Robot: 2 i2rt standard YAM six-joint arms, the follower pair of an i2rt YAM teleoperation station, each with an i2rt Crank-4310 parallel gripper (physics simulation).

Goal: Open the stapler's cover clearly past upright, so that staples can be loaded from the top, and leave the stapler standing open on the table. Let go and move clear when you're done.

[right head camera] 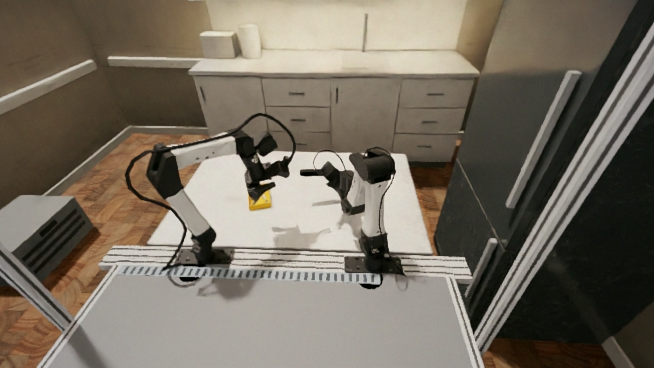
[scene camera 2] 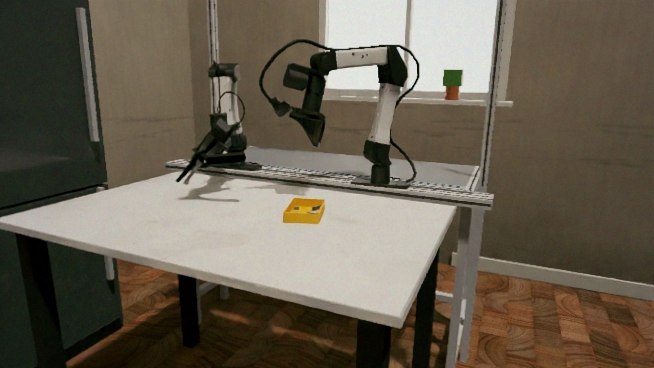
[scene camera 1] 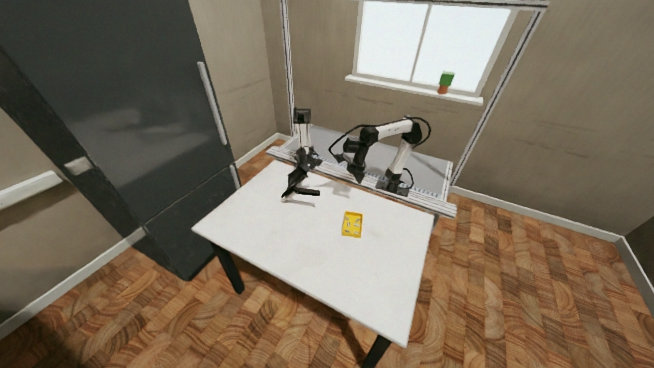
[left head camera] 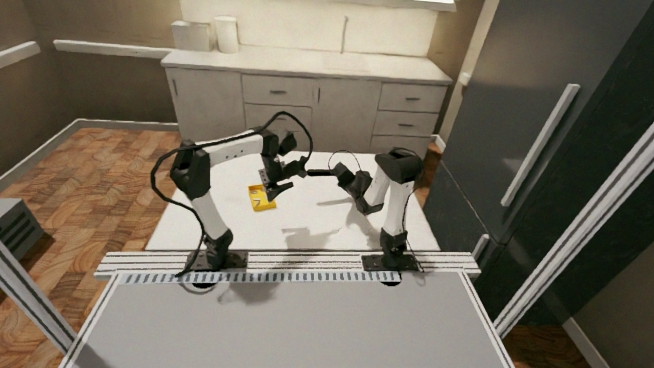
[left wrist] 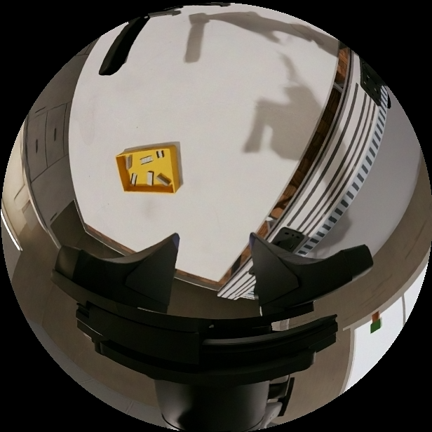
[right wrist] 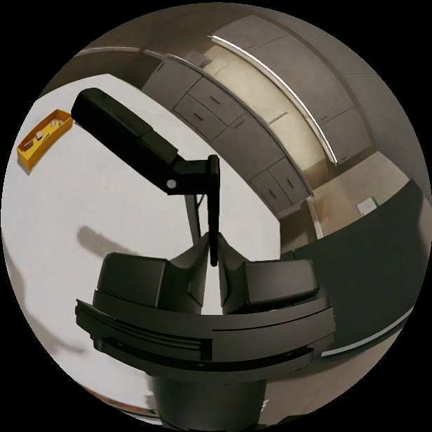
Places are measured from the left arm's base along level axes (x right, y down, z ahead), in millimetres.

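Pixels of known places: left gripper, fingertip midpoint: point(right head camera: 255, 194) point(scene camera 2: 316, 146) point(scene camera 1: 359, 180) point(left head camera: 267, 194); right gripper, fingertip midpoint: point(scene camera 2: 190, 166) point(scene camera 1: 288, 190); left arm's base, origin of the base link: point(right head camera: 205, 257) point(scene camera 2: 380, 184) point(scene camera 1: 391, 189) point(left head camera: 217, 261); right arm's base, origin of the base link: point(right head camera: 372, 266) point(scene camera 2: 237, 167) point(left head camera: 389, 263).
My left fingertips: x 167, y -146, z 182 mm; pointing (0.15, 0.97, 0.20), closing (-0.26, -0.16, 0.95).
For each thing: its top centre in the pictures, then the offset to it from my left fingertips. Level surfaces: height alone.
- black stapler, middle of its top: point(scene camera 2: 224, 151) point(left head camera: 321, 168) point(right head camera: 314, 168) point(scene camera 1: 308, 189) dx +221, dy +6, dz +175 mm
- white table, its level: dy +168 mm
- yellow tray, middle of its top: point(scene camera 2: 305, 205) point(left head camera: 261, 194) point(right head camera: 258, 193) point(scene camera 1: 353, 222) dx -38, dy +140, dz +173 mm
A black stapler point(right wrist: 120, 132) point(left head camera: 320, 172) point(right head camera: 312, 172) point(scene camera 1: 307, 192) is held above the white table point(scene camera 1: 310, 260), with its shadow below it. Its long thick part and a thin part stand well apart in the right wrist view, so it is spread open; the exact cover angle is hard to tell. My right gripper point(right wrist: 213, 234) is shut on the stapler's thin part. My left gripper point(left wrist: 213, 234) point(scene camera 2: 317, 143) is open and empty, high above the table and apart from the stapler. A thin second strip behind the held part is partly hidden.
A yellow tray point(left wrist: 175, 172) point(scene camera 2: 302, 218) point(scene camera 1: 352, 235) with several small grey staple strips sits on the table, below and to one side of my left gripper. The mounting rail point(left head camera: 305, 260) runs along the table's edge by the arms. A dark fridge point(scene camera 1: 125, 100) stands beside the table.
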